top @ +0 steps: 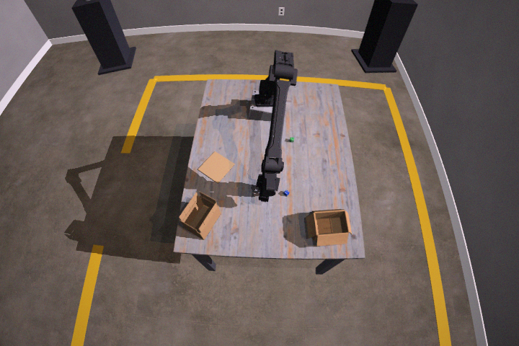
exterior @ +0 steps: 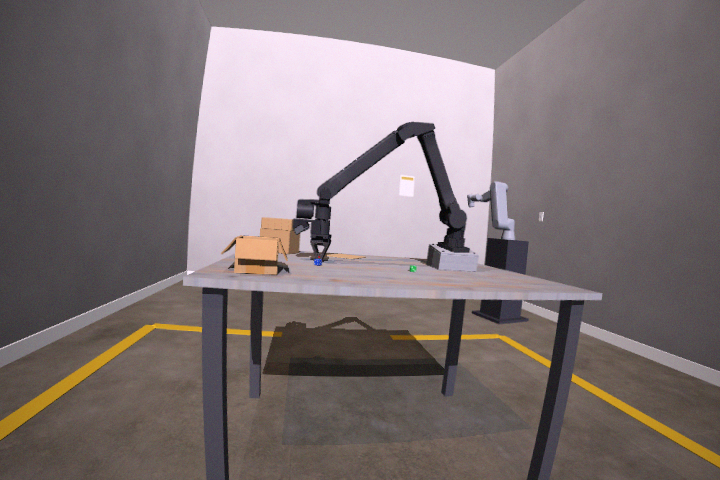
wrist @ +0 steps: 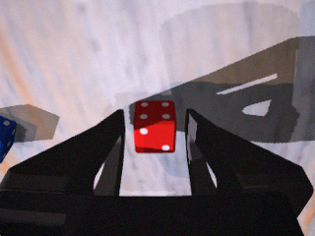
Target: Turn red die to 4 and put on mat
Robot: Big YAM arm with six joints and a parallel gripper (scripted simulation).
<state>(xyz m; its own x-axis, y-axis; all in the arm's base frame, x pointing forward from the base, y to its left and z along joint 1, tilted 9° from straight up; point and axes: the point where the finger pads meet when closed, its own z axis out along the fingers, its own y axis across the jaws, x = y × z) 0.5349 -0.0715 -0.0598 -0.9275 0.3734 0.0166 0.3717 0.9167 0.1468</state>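
Right now the red die is right at my hand. Round my hand: blue die (9 cm to the left, 3 cm ahead); tan mat (24 cm to the right, 18 cm behind, 1 cm below); green die (29 cm behind, 19 cm to the left).
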